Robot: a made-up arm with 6 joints.
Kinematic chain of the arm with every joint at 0, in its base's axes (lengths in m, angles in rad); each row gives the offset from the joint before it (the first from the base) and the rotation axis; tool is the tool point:
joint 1: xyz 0 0 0.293 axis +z
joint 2: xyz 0 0 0 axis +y
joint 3: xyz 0 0 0.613 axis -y
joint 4: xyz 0 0 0 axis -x
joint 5: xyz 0.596 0 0 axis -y
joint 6: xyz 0 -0.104 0 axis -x
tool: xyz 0 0 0
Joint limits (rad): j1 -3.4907..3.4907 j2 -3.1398..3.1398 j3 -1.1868..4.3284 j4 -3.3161..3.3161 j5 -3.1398..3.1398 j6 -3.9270..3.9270
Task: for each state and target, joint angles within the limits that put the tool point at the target. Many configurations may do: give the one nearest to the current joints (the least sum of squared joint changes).
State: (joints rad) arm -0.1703 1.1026 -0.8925 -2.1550 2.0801 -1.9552
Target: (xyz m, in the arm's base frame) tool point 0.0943 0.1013 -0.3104
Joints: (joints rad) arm 0.2339 1.9311 -0.3917 -2.4000 2.0801 -1.9552
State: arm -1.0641 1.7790 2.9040 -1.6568 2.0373 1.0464
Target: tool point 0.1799 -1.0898 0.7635
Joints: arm -1.4113 1.3363 2.0820 -1.6142 2.0373 1.0464
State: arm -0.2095 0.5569 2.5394 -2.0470 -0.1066 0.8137
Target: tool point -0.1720 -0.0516 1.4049
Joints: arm 0.3734 0.2280 2.5226 -1.7127 -0.1066 0.8137
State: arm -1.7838 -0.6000 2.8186 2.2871 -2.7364 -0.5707
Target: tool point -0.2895 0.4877 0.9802
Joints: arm -0.9353 0.0544 2.9255 2.1455 -2.7364 -0.5707
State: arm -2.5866 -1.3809 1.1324 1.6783 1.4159 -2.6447
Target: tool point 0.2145 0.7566 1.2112
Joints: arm -1.8458 -0.8295 1.1539 1.5799 1.4159 -2.6447
